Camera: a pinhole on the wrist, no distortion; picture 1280 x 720 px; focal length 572.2 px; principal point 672.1 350.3 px. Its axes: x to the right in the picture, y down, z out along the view. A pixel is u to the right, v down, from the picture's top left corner.
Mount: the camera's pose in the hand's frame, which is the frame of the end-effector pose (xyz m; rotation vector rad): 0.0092 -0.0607 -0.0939 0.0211 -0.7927 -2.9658
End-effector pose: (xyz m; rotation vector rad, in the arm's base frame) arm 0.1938 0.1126 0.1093 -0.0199 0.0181 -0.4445
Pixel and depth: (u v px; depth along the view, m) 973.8 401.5 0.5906
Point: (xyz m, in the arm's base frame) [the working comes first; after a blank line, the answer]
In the camera's frame: 0.3114 0.0528 0.5906

-0.0114 0.4045 0.5555
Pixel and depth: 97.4 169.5 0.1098
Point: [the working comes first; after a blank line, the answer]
In the camera's frame: -0.1103 -0.0347 0.1098

0.3096 0.0924 0.0905
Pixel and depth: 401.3 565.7 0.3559
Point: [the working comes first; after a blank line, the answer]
In the camera's frame: -0.1684 0.1340 0.3559

0.3632 0.0534 0.3871
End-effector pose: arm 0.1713 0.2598 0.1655 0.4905 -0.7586 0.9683
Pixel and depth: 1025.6 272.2 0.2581
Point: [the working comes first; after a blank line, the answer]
In the camera's frame: 0.1595 -0.0352 0.2581

0.0006 0.1380 0.1206
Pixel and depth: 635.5 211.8 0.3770
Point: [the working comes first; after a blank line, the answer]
In the camera's frame: -0.0241 -0.0913 0.3770

-0.0695 0.2438 0.3073
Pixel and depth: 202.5 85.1 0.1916
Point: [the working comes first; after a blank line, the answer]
In the camera's frame: -0.1572 -0.0888 0.1916

0.1086 0.3865 0.3054
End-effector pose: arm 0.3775 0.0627 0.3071 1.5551 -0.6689 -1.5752
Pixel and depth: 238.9 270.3 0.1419
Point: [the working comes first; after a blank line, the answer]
In the camera's frame: -0.1074 -0.0198 0.1419

0.3745 -0.0506 0.2766
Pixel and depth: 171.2 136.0 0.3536
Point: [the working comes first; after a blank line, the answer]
In the camera's frame: -0.3095 -0.1324 0.3536

0.3044 -0.3432 0.3651
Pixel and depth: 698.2 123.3 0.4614
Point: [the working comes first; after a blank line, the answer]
In the camera's frame: 0.0210 -0.1830 0.4614

0.2211 -0.1154 0.6193
